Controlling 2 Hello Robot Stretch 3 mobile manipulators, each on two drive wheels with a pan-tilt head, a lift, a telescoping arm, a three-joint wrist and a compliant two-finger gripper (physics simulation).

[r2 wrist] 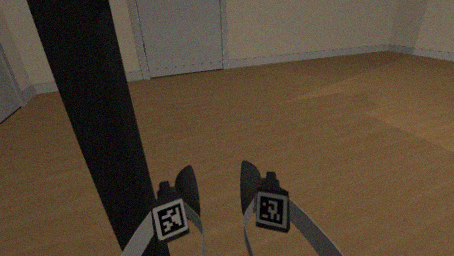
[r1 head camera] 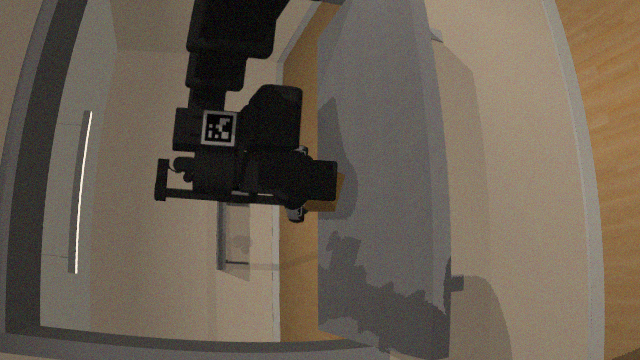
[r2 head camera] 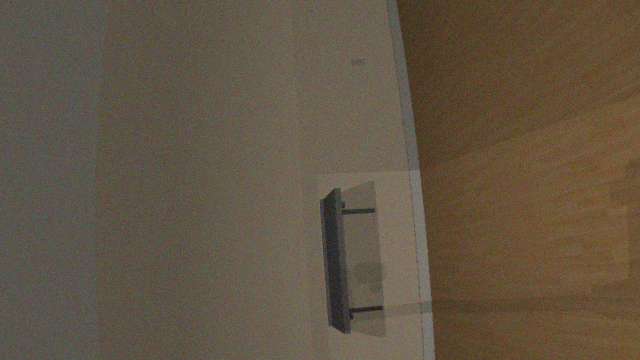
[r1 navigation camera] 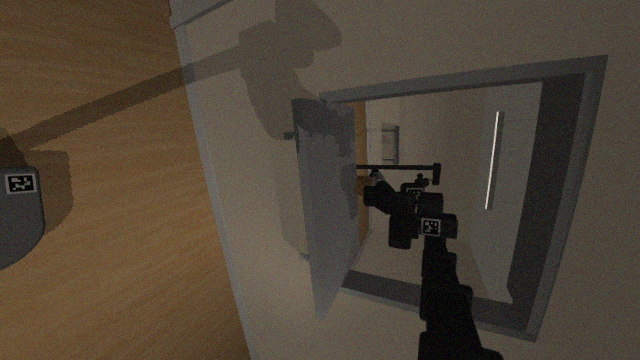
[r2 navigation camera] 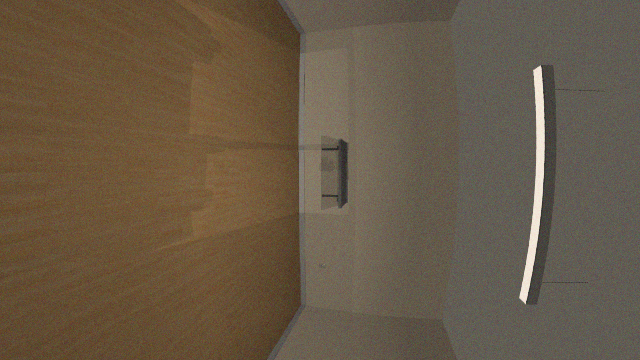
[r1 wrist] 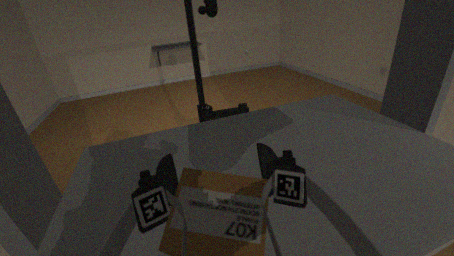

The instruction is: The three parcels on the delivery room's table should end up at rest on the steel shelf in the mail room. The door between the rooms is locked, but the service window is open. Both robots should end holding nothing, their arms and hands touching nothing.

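The K07 parcel (r1 head camera: pixel 327 206) (r1 wrist: pixel 220 215), a brown box with a white label, is between the fingers of r1's gripper (r1 wrist: pixel 218 175), which is shut on it. It is over the grey ledge (r1 head camera: pixel 385 150) (r1 navigation camera: pixel 325 200) (r1 wrist: pixel 325 155) of the service window; contact with the ledge cannot be told. r1's arm reaches into the window opening. r2's gripper (r2 wrist: pixel 218 187) is open and empty over wooden floor. The steel shelf (r1 head camera: pixel 221 235) (r1 wrist: pixel 175 46) (r2 head camera: pixel 335 260) (r2 navigation camera: pixel 343 172) is on the mail room's far wall. The other two parcels and the delivery table do not show.
r2's dark mast (r1 wrist: pixel 195 60) (r2 wrist: pixel 90 110) stands beyond the window ledge; its head end (r1 head camera: pixel 161 180) (r1 navigation camera: pixel 436 173) shows through the opening. The window frame (r1 head camera: pixel 22 175) (r1 navigation camera: pixel 555 225) surrounds r1's arm. A closed grey door (r2 wrist: pixel 182 37) shows beyond r2's gripper.
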